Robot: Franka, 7 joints.
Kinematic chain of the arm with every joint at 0, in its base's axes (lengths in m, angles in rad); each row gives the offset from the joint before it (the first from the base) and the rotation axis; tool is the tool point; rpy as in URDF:
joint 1: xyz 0 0 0.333 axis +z
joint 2: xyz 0 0 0 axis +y
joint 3: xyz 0 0 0.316 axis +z
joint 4: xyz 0.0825 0 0 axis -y
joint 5: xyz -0.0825 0 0.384 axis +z
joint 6: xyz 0 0 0 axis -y
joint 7: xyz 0.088 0 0 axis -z
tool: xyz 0 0 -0.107 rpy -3.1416 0 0
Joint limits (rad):
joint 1: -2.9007..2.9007
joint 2: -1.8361..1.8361
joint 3: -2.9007..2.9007
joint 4: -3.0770..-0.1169
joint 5: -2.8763..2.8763
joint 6: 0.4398..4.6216
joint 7: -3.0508..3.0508
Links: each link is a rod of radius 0.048 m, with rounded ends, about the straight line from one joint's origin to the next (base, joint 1, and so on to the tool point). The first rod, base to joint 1, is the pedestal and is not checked.
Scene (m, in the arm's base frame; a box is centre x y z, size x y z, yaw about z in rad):
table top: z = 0
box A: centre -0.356 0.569 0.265 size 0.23 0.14 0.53 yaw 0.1
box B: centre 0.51 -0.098 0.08 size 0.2 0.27 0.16 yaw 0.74
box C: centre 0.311 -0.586 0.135 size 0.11 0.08 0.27 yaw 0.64
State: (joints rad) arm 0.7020 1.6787 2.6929 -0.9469 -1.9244 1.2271 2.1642
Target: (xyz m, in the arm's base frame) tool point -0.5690 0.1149 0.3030
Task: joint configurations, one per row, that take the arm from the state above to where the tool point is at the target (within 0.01 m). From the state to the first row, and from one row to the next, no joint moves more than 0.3 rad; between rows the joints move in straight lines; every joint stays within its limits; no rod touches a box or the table.
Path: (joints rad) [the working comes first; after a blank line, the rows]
Joints at the target: 1.8240 1.8361 1.9013 -1.9220 -1.5993 1.1410 2.1642
Straight joint move there: touches box A.

1: 0.9717 1.4519 2.6559 -1.2323 -1.9404 0.9985 2.3507
2: 1.2415 1.2250 2.6190 -1.5177 -1.9564 0.7699 2.5371
3: 1.4357 1.4287 2.3798 -1.6524 -1.8374 0.8936 2.4128
4: 1.6299 1.6324 2.1406 -1.7872 -1.7184 1.0173 2.2885
5: 1.8240 1.8361 1.9013 -1.9220 -1.5993 1.1410 2.1642

